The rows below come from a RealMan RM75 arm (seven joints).
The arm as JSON. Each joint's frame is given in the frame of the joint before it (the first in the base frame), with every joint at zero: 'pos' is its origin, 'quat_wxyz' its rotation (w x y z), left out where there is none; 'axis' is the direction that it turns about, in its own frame. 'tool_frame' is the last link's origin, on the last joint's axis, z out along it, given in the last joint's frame.
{
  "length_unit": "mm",
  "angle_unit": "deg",
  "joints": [
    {
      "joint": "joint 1",
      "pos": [
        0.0,
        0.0,
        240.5
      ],
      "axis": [
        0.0,
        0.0,
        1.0
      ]
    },
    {
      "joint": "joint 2",
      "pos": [
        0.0,
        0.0,
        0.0
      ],
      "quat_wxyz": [
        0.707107,
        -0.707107,
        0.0,
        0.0
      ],
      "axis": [
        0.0,
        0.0,
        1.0
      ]
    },
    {
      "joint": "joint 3",
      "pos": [
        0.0,
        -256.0,
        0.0
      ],
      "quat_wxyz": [
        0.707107,
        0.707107,
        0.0,
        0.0
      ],
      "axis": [
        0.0,
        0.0,
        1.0
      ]
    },
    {
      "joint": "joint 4",
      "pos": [
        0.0,
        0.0,
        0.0
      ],
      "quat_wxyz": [
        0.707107,
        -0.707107,
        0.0,
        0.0
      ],
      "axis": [
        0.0,
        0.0,
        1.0
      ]
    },
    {
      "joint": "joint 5",
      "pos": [
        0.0,
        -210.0,
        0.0
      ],
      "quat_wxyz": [
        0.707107,
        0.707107,
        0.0,
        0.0
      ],
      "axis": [
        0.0,
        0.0,
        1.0
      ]
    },
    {
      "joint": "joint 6",
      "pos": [
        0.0,
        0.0,
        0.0
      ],
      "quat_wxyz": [
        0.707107,
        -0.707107,
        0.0,
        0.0
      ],
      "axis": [
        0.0,
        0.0,
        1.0
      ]
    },
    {
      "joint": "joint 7",
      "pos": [
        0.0,
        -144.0,
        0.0
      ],
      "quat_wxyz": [
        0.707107,
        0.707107,
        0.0,
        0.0
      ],
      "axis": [
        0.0,
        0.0,
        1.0
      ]
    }
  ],
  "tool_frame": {
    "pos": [
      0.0,
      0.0,
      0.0
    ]
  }
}
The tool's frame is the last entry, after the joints.
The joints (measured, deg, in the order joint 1, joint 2, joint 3, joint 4, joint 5, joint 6, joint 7), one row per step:
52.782 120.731 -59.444 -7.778 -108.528 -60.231 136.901
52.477 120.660 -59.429 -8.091 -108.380 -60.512 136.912
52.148 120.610 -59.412 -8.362 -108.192 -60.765 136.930
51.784 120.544 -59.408 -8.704 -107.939 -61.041 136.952
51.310 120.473 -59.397 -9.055 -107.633 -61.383 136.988
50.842 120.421 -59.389 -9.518 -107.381 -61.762 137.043
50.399 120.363 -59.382 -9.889 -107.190 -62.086 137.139
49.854 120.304 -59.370 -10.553 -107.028 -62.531 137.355
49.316 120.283 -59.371 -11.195 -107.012 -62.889 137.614
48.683 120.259 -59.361 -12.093 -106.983 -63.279 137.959
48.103 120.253 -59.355 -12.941 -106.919 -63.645 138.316
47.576 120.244 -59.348 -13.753 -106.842 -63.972 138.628
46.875 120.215 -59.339 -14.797 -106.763 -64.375 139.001
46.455 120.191 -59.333 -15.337 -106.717 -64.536 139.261
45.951 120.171 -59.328 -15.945 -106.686 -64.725 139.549
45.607 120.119 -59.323 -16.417 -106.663 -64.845 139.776
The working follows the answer.
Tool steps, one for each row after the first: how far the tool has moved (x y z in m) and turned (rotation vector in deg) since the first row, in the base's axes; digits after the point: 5 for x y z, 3 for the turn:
0.00070 0.00006 0.00125 0.120 0.261 -0.089
0.00155 -0.00011 0.00230 0.236 0.549 -0.264
0.00238 -0.00007 0.00364 0.416 0.884 -0.438
0.00370 -0.00043 0.00508 0.582 1.302 -0.736
0.00467 -0.00062 0.00661 0.751 1.715 -0.924
0.00593 -0.00101 0.00795 0.872 2.046 -1.180
0.00695 -0.00103 0.00995 1.061 2.454 -1.388
0.00824 -0.00135 0.01154 1.191 2.715 -1.600
0.00942 -0.00118 0.01377 1.462 3.023 -1.795
0.01031 -0.00103 0.01580 1.714 3.352 -2.002
0.01101 -0.00073 0.01780 1.986 3.654 -2.153
0.01220 -0.00040 0.02052 2.358 3.992 -2.334
0.01328 -0.00033 0.02202 2.585 4.148 -2.563
0.01470 -0.00046 0.02364 2.820 4.311 -2.835
0.01570 -0.00020 0.02517 3.047 4.398 -3.008

Tool pose at each row, in the base's axes (x y z in m, rotation vector in deg; rounded; the steps above come from the unrounded poses):
0.20204 0.36383 -0.12387 -131.904 118.862 21.939
0.20274 0.36389 -0.12261 -131.813 118.993 22.371
0.20359 0.36371 -0.12157 -131.635 119.231 22.830
0.20442 0.36376 -0.12023 -131.433 119.444 23.410
0.20574 0.36340 -0.11879 -131.120 119.834 24.074
0.20671 0.36320 -0.11726 -130.925 120.100 24.739
0.20797 0.36281 -0.11592 -130.655 120.435 25.255
0.20899 0.36280 -0.11392 -130.421 120.703 25.932
0.21028 0.36248 -0.11233 -130.173 120.951 26.371
0.21146 0.36265 -0.11010 -129.878 121.102 27.001
0.21235 0.36280 -0.10807 -129.583 121.286 27.637
0.21305 0.36310 -0.10606 -129.332 121.382 28.261
0.21424 0.36343 -0.10334 -128.996 121.455 29.020
0.21532 0.36350 -0.10185 -128.642 121.600 29.415
0.21674 0.36336 -0.10023 -128.234 121.787 29.823
0.21774 0.36363 -0.09869 -127.927 121.842 30.132

